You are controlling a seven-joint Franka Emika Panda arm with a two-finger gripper.
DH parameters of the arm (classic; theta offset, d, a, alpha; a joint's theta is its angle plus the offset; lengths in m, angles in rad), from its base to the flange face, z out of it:
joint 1: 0 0.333 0 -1.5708
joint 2: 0 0 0 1.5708
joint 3: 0 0.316 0.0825 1.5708
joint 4: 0 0 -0.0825 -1.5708
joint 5: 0 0.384 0 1.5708
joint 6: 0 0 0.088 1.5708
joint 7: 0 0.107 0 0
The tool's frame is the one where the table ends.
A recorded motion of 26 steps. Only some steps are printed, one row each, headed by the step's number.
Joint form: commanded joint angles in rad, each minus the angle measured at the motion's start. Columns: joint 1, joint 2, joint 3, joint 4, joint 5, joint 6, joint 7.
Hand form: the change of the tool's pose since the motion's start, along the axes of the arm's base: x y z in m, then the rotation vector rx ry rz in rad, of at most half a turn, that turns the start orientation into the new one. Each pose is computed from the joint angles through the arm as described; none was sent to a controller.
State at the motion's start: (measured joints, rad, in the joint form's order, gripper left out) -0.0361 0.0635 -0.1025 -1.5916 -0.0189 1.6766 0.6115
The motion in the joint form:
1: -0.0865 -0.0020 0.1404 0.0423 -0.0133 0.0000 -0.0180
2: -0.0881 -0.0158 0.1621 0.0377 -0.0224 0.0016 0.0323
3: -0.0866 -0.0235 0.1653 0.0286 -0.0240 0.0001 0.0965
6: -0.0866 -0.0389 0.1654 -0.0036 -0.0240 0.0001 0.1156
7: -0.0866 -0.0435 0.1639 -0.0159 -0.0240 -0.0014 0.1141
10: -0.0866 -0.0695 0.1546 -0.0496 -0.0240 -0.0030 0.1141
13: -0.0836 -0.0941 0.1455 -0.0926 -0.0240 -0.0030 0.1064
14: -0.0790 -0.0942 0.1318 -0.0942 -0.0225 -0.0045 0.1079
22: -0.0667 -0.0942 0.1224 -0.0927 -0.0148 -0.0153 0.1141
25: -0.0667 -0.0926 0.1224 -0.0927 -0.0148 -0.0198 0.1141
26: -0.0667 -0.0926 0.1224 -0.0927 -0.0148 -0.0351 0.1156
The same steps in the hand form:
1: 0.0046 0.0273 0.0214 -0.0101 -0.0427 0.0725
2: 0.0016 0.0382 0.0274 -0.0170 -0.0544 0.0429
3: -0.0008 0.0410 0.0273 -0.0157 -0.0537 -0.0164
6: -0.0061 0.0417 0.0206 -0.0151 -0.0376 -0.0352
7: -0.0081 0.0411 0.0172 -0.0151 -0.0283 -0.0352
10: -0.0171 0.0368 0.0155 -0.0163 -0.0188 -0.0445
13: -0.0261 0.0343 0.0086 -0.0166 0.0000 -0.0427
14: -0.0268 0.0294 0.0077 -0.0145 0.0029 -0.0535
22: -0.0276 0.0317 0.0074 -0.0060 0.0115 -0.0578
25: -0.0277 0.0317 0.0062 -0.0056 0.0175 -0.0579
26: -0.0293 0.0318 0.0048 -0.0048 0.0328 -0.0599

